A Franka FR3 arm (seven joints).
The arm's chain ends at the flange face. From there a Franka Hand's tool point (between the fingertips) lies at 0.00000 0.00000 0.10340 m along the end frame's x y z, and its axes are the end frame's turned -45 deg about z.
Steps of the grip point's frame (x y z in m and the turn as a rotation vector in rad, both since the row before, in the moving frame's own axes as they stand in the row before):
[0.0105 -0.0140 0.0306 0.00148 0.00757 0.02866]
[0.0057 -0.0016 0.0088 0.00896 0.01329 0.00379]
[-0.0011 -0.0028 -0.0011 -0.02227 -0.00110 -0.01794]
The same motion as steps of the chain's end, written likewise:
[-0.0029 -0.0167 0.0306 0.00640 0.00431 0.02866]
[0.0026 -0.0035 0.0088 0.01573 0.00306 0.00379]
[-0.0043 -0.0029 -0.0011 -0.01653 0.01497 -0.01794]

